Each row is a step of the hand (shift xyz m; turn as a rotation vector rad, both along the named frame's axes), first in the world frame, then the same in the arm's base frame.
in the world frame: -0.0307 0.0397 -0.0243 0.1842 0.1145 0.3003
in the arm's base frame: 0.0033 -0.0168 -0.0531 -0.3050 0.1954 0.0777
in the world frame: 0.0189 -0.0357 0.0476 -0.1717 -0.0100 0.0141
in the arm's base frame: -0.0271 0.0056 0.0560 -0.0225 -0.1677 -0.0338
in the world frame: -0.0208 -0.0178 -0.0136 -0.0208 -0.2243 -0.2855
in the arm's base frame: 0.0180 -0.0244 0.0039 0.3497 -0.0716 0.0695
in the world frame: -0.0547 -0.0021 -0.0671 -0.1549 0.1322 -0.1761
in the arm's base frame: 0.0574 -0.0498 -0.0415 0.0933 -0.1018 -0.2311
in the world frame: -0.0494 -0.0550 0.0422 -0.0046 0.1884 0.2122
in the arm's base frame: -0.0197 -0.0651 0.0512 -0.2704 0.0403 -0.0760
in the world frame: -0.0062 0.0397 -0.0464 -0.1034 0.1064 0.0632
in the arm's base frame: 0.0254 0.0077 -0.0554 -0.1094 -0.0710 -0.0949
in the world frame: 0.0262 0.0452 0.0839 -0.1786 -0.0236 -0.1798
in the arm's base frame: -0.0927 0.0343 0.0032 0.1587 -0.1693 -0.1046
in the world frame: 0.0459 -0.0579 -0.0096 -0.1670 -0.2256 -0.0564
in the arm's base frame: 0.0362 0.0276 0.0590 0.1304 -0.2223 0.1246
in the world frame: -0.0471 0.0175 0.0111 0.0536 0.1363 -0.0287
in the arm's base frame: -0.0210 -0.0405 -0.0238 -0.0256 0.0920 -0.1147
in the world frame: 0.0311 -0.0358 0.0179 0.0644 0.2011 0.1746
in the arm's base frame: 0.0009 0.0186 0.0472 -0.2360 0.1117 -0.0832
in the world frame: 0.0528 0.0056 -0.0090 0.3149 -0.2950 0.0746
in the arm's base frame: 0.0101 0.0525 0.0063 0.0786 0.2123 0.3748
